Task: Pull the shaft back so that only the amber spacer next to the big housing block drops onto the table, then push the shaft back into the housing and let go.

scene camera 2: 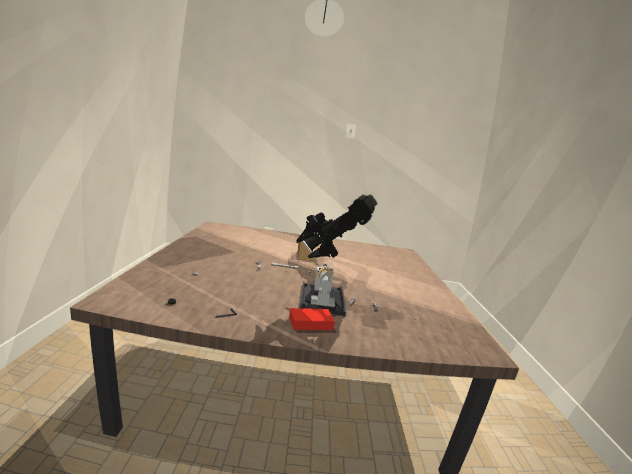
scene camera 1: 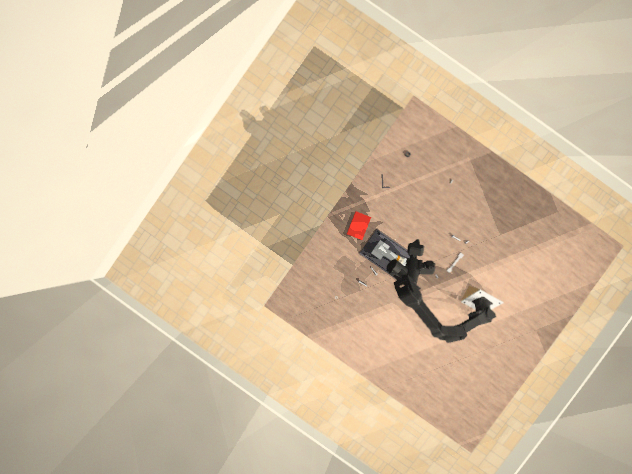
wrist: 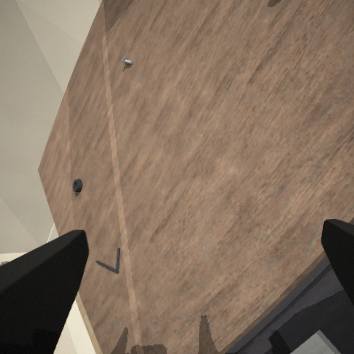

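Seen in the pictures: gripper, fingertip midpoint: (scene camera 2: 302, 249) (wrist: 205, 236); arm's base at its link origin: (scene camera 2: 308, 245) (scene camera 1: 482, 302).
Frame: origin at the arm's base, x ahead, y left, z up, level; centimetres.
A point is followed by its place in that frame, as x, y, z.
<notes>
The grey housing block (scene camera 1: 380, 249) (scene camera 2: 323, 289) stands on a dark tray (scene camera 1: 368, 250) (scene camera 2: 343, 306) (wrist: 280, 320). A grey corner of the fixture (wrist: 319, 345) shows at the bottom right of the wrist view. A small amber part (scene camera 1: 398, 258) {46.6, 6.6, 4.5} shows beside the housing on the arm's side, in scene camera 1; amber also shows at the top of the fixture in scene camera 2. I cannot tell the spacers apart. The shaft is too small and partly hidden to make out. My black gripper (scene camera 1: 404, 257) (scene camera 2: 304, 247) {44.5, -1.8, 9.9} is open and empty, above the arm-side end of the fixture.
A red block (scene camera 1: 358, 225) {69.9, 4.1, -2.6} (scene camera 2: 311, 319) {72.9, 3.9, -2.6} lies near the table edge, beside the tray. A hex key (scene camera 1: 383, 182) {72.3, -20.6, -5.2} (scene camera 2: 226, 313) {72.4, -20.8, -5.2} (wrist: 115, 265) {69.9, -19.1, -5.1}, a black nut (scene camera 1: 406, 153) {71.0, -39.0, -4.6} (scene camera 2: 171, 301) {71.2, -38.9, -4.6} (wrist: 77, 185) {69.4, -38.3, -4.7}, a long bolt (scene camera 1: 455, 262) {19.5, -9.0, -5.0} (scene camera 2: 284, 265) {19.9, -9.1, -5.1} and several small screws lie around the fixture.
</notes>
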